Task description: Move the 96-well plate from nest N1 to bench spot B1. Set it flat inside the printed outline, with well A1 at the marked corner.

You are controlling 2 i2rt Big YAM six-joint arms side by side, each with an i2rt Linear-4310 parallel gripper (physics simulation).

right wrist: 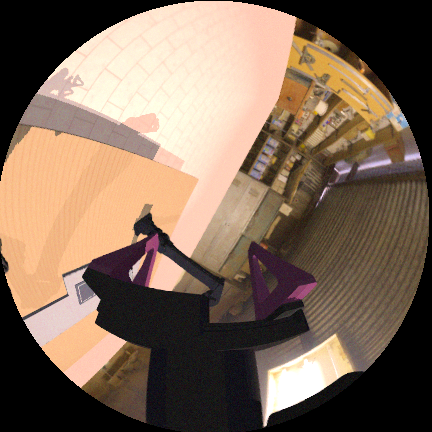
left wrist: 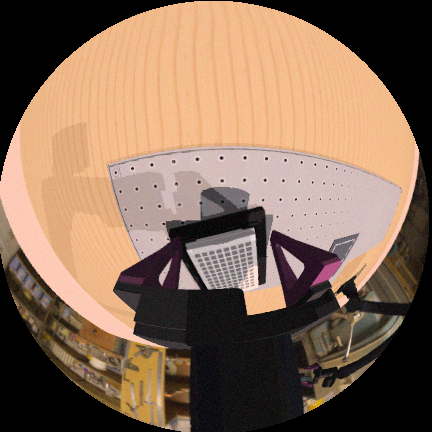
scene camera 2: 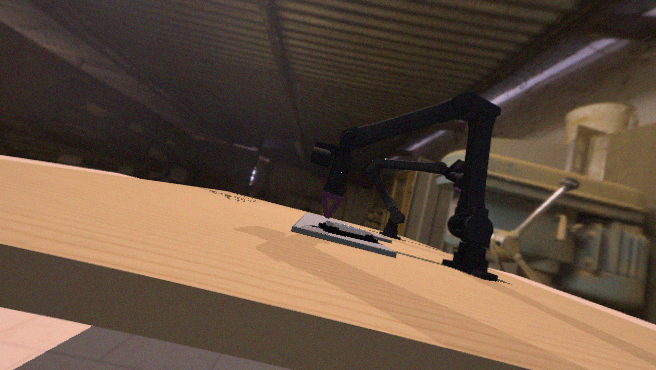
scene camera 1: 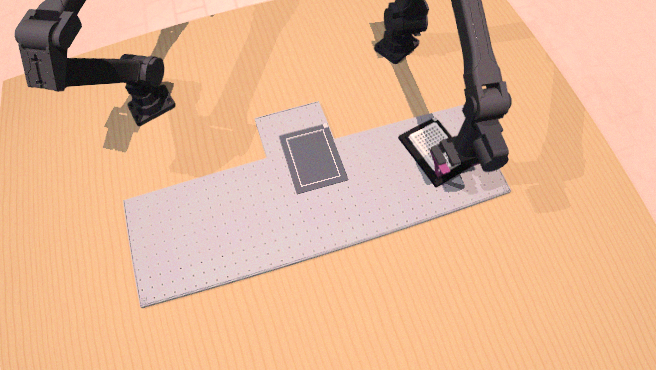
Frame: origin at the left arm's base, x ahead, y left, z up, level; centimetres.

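Where they show: left gripper, between the fingertips: (left wrist: 226, 238) (scene camera 2: 326, 216) (scene camera 1: 454, 169); right gripper, between the fingertips: (right wrist: 204, 242) (left wrist: 300, 375); left arm's base, origin of its link: (right wrist: 142, 223) (scene camera 2: 468, 272) (scene camera 1: 396, 46); right arm's base, origin of its link: (left wrist: 345, 283) (scene camera 2: 389, 236) (scene camera 1: 152, 106).
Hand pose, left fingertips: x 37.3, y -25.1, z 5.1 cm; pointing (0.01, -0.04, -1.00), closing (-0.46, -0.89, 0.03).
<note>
Each offset is from my left fingertips to the top centre of the thing. "spot": to the spot under its first point. Level surfaces: height alone.
The white 96-well plate {dx -7.0, dy +2.9, dz -1.2 cm} (scene camera 1: 427, 136) (left wrist: 225, 260) lies in the black nest N1 {dx -7.0, dy +2.9, dz -2.0 cm} (scene camera 1: 417, 161) (left wrist: 220, 222) at the right of the perforated board in scene camera 1. My left gripper (scene camera 1: 441, 171) (scene camera 2: 328, 215) (left wrist: 226, 238) is open, pointing down low over the nest, with its fingers on either side of the plate in the left wrist view. It partly hides the plate in scene camera 1. Bench spot B1 {spot: dx -27.4, dy -19.3, dz -3.6 cm} (scene camera 1: 315, 157) (left wrist: 345, 246) (right wrist: 86, 294) is a dark pad with a white outline. A small white mark {dx -32.1, dy -10.8, dz -3.6 cm} (scene camera 1: 325, 125) sits at its upper right corner. My right gripper (right wrist: 204, 242) is open and empty, away from the board.
The perforated board {dz -3.8 cm} (scene camera 1: 225, 225) (left wrist: 295, 175) lies on the wooden table {dz -5.1 cm} (scene camera 1: 350, 310) (scene camera 2: 200, 235). The right arm (scene camera 1: 95, 71) is folded at the upper left of scene camera 1. The left arm (scene camera 1: 480, 55) reaches over the board's right end.
</note>
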